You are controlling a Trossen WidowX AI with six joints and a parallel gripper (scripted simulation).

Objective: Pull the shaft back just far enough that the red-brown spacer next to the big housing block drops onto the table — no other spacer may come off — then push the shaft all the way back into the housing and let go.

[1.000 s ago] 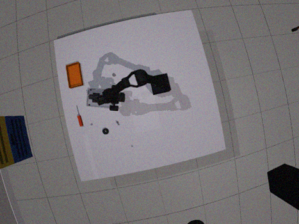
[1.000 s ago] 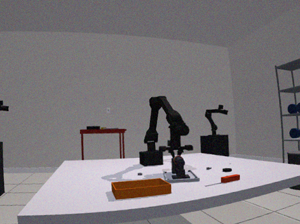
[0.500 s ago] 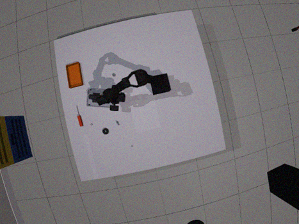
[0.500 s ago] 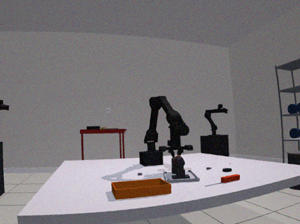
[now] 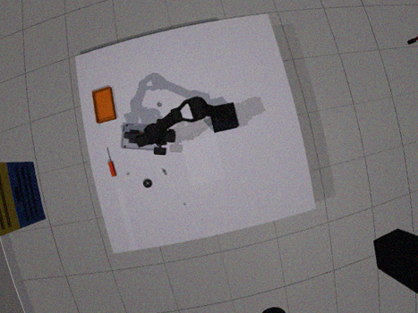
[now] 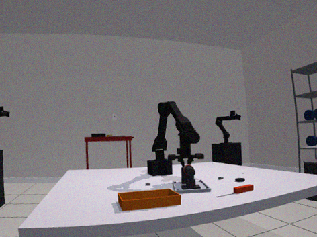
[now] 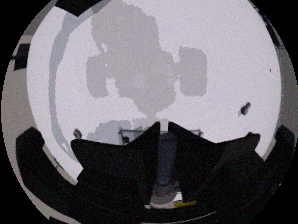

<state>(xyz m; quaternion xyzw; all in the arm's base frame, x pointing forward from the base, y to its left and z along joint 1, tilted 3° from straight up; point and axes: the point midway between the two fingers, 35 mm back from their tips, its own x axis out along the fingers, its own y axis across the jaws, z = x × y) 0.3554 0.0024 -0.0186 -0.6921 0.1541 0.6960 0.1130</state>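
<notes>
My gripper tip is 11 cm short of the red-brown spacer, 4 cm to the left of it and 3 cm below it. Round my gripper tip: red-handled screwdriver 36 cm ahead, 3 cm to the left, 4 cm below; then orange tray 31 cm ahead, 31 cm to the right, 4 cm below.
</notes>
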